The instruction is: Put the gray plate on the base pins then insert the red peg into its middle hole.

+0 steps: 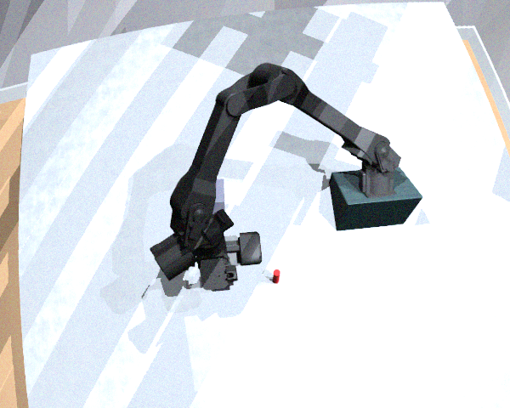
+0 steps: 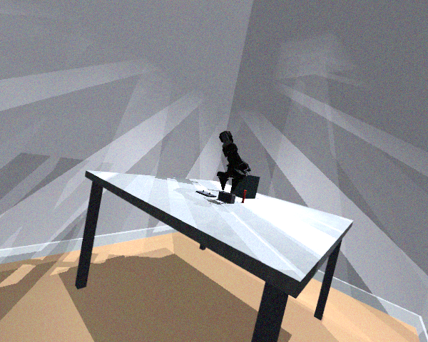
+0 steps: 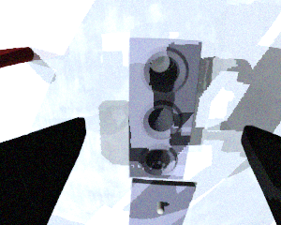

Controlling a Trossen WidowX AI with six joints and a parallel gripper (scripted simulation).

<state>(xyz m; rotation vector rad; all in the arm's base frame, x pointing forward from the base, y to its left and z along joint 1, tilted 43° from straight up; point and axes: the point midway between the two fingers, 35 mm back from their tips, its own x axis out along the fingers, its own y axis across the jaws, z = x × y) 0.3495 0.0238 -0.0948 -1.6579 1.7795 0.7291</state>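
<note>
The gray plate is 3 cm below my gripper tip. From my gripper tip the other things lie so: red peg (12 cm behind, 4 cm to the left, 2 cm below); then base (16 cm to the right, 6 cm below).
</note>
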